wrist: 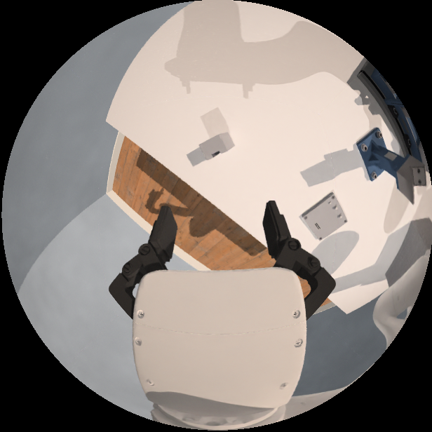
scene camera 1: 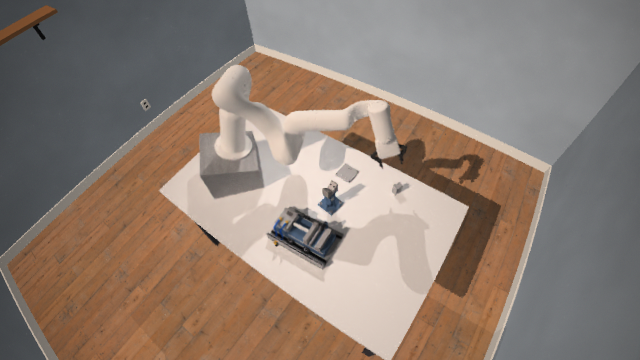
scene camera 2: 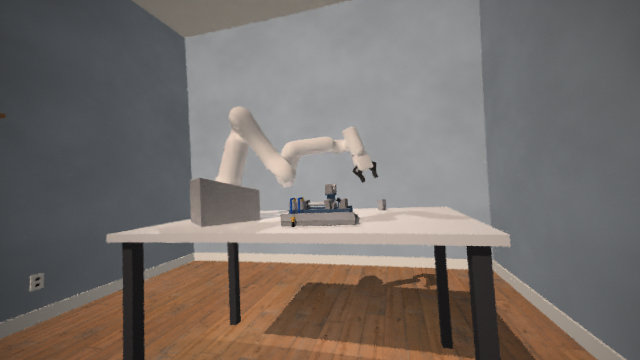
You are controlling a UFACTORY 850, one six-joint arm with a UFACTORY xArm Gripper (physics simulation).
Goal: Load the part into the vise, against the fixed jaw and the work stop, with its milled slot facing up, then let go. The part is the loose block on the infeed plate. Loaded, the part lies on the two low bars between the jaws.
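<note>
The part, a small grey block (scene camera 1: 397, 188) (scene camera 2: 381, 204) (wrist: 217, 145), stands on the white table, apart from the infeed plate. In the wrist view a dark notch shows in its side towards the near table edge; whether this is the milled slot is hard to tell. The flat grey infeed plate (scene camera 1: 347, 173) (wrist: 324, 215) bears no block. The blue and grey vise (scene camera 1: 307, 235) (scene camera 2: 320, 218) shows no part between its jaws in scene camera 1; its bars and work stop are too small to tell. My gripper (scene camera 1: 391, 163) (scene camera 2: 370, 178) (wrist: 218, 213) is open and empty, above and apart from the part.
A blue stand (scene camera 1: 330, 204) (wrist: 374, 154) with a grey angled head (scene camera 1: 330, 189) (scene camera 2: 330, 189) rises between the infeed plate and the vise. The grey robot pedestal (scene camera 1: 232, 175) (scene camera 2: 225, 202) stands at the table's left. The table edge (wrist: 200, 196) runs close below the part in the wrist view.
</note>
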